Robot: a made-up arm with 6 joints. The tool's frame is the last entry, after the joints.
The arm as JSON. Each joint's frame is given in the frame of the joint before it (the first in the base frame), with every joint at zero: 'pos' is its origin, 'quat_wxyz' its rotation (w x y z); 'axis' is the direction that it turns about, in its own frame. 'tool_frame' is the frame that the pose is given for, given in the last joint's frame.
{
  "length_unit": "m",
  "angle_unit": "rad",
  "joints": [
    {
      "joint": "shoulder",
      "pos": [
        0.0,
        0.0,
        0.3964
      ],
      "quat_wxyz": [
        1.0,
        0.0,
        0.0,
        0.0
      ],
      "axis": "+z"
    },
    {
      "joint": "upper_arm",
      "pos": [
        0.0,
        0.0,
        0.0
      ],
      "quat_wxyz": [
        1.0,
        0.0,
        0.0,
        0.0
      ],
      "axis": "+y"
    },
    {
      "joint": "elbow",
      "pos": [
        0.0,
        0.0,
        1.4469
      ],
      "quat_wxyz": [
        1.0,
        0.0,
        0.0,
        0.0
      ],
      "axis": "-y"
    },
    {
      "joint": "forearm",
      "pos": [
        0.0,
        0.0,
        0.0
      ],
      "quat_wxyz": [
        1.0,
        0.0,
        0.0,
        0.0
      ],
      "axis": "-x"
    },
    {
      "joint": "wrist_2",
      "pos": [
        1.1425,
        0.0,
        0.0
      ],
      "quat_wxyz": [
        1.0,
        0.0,
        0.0,
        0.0
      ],
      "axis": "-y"
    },
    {
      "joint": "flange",
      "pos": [
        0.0,
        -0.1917,
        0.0
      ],
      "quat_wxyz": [
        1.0,
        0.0,
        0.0,
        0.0
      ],
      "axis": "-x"
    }
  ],
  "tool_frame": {
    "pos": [
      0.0,
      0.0,
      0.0
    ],
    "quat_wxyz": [
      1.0,
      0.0,
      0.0,
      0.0
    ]
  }
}
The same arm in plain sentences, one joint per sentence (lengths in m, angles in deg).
The arm has six revolute joints in a row. What follows holds with every joint at zero, and every direction is one of the base frame's.
Joint 1 is mounted 0.3964 m along +z from the base frame's origin and turns about +z.
Joint 2 is mounted at the same point as joint 1 and turns about +y.
Joint 3 is mounted 1.4469 m along +z from joint 2 and turns about -y.
Joint 4 is mounted at the same point as joint 3 and turns about -x.
Joint 5 is mounted 1.1425 m along +x from joint 4 and turns about -y.
Joint 6 is mounted 0.1917 m along -y from joint 5 and turns about -x.
The tool frame, which is the frame that the pose is given for, is mounted at the same point as joint 6; its axes are parallel to the base frame's.

